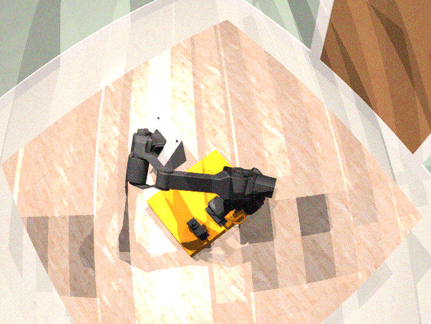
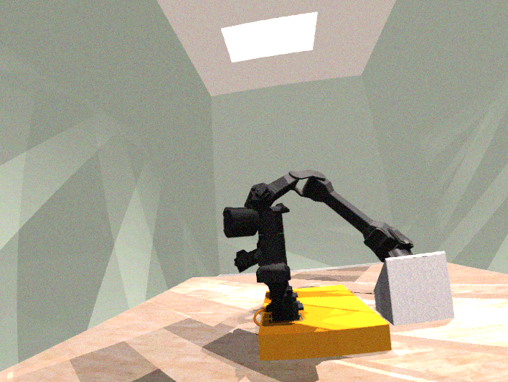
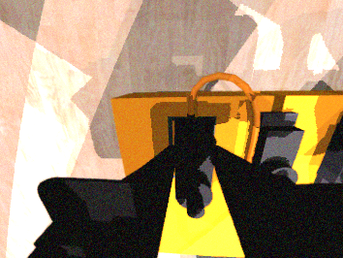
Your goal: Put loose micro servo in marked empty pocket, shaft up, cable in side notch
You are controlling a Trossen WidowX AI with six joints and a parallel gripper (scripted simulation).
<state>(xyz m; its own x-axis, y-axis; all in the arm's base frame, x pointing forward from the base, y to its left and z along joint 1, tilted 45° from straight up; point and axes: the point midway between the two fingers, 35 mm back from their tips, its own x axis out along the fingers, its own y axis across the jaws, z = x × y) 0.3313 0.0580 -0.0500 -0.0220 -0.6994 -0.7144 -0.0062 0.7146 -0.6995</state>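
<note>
My gripper tip is 12 cm past the yellow deck, 8 cm to the left of it and 5 cm above it.
</note>
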